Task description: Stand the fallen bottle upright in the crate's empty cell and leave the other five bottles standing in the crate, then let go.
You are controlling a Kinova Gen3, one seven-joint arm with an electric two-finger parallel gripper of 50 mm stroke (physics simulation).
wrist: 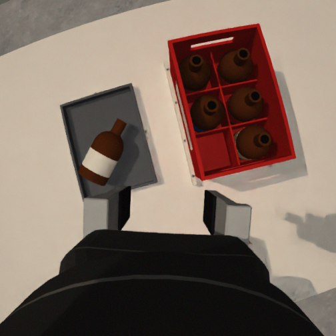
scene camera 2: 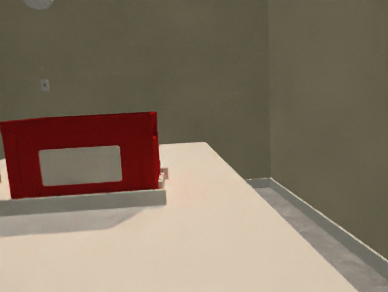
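Observation:
The fallen bottle (wrist: 104,154), brown with a white label, lies on its side in a grey tray (wrist: 145,155), its neck pointing to the upper right in the wrist view. The red crate (scene camera 2: 140,160) (wrist: 284,120) has six cells. Five brown bottles stand in it, among them one (wrist: 254,142) beside the empty cell (wrist: 215,151), which is at the crate's lower left corner in the wrist view. My gripper (wrist: 166,203) is open and empty, above the table, below the gap between tray and crate in the wrist view. It does not show in the scene view.
The crate's dividers and raised walls surround the empty cell. A pale strip (scene camera 2: 90,201) (wrist: 181,125) runs along the crate's side. The pale table (scene camera 2: 200,240) (wrist: 35,150) carries tray and crate. The arm's shadow (wrist: 320,232) falls at the right in the wrist view.

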